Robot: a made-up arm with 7 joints.
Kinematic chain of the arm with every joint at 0, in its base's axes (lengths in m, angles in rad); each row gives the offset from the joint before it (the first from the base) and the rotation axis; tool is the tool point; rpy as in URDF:
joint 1: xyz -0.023 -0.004 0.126 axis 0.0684 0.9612 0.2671
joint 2: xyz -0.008 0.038 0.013 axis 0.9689 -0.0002 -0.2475
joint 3: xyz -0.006 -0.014 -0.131 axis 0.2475 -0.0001 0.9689
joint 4: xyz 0.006 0.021 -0.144 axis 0.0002 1 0
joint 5: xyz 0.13 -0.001 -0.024 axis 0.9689 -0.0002 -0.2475
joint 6: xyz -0.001 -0.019 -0.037 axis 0.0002 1 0
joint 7: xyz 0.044 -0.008 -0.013 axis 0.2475 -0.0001 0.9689
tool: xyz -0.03 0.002 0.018 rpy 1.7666 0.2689 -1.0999
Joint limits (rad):
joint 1: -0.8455..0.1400
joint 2: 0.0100..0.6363
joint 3: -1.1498..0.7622
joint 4: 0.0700..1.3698
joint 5: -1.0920..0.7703
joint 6: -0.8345..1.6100
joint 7: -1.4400..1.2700
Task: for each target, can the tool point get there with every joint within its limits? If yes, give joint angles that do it. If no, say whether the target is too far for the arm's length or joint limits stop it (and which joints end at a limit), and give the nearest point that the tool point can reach.
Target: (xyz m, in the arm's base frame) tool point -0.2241 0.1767 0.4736
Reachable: no: joint limits stop it (at a limit: joint 1, joint 2, joint 3, joint 4, joint 5, joint 6, joint 7) | nearest point 0.2252 0.2080 0.1444 | short by 0.558 m
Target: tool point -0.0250 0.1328 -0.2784
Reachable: yes | joints -0.1141 0.5275 -0.9720 1.1149 -0.1531 -0.4806 0.7569
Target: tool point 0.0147 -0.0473 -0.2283
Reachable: yes | joints -0.1005 0.3252 -0.9397 0.2949 -0.7417 1.3682 0.3833
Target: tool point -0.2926 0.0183 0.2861
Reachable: no: joint limits stop it (at a limit: joint 1, joint 2, joint 3, joint 4, joint 5, joint 6, joint 7) | nearest point -0.0789 -0.1787 -0.1098 | short by 0.491 m
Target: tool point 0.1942 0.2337 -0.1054
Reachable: yes | joints -0.2444 0.5324 0.2872 0.1757 0.0599 -0.0256 -0.9448
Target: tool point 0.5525 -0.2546 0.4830
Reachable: no: too far | nearest point 0.2837 -0.0857 0.0615 | short by 0.528 m
